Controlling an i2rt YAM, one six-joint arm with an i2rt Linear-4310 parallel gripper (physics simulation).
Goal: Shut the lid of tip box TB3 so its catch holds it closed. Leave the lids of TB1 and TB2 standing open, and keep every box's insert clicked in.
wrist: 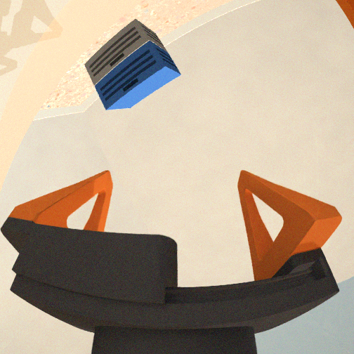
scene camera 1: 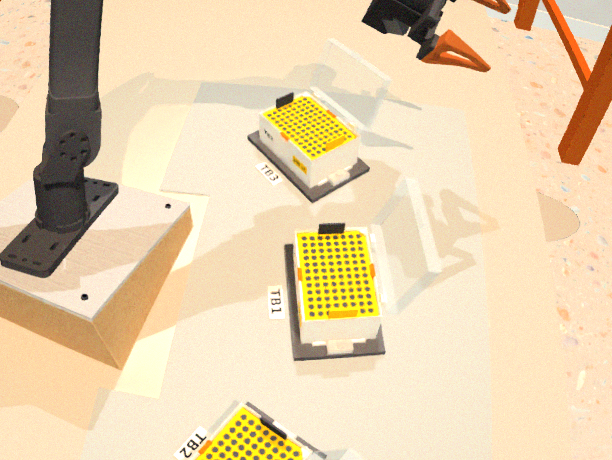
Scene:
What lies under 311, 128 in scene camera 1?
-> A yellow insert.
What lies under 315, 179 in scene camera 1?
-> A tip box TB3.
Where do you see a yellow insert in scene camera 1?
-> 337, 283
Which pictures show my gripper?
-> The wrist view and scene camera 1: all of them.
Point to a clear lid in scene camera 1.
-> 406, 255

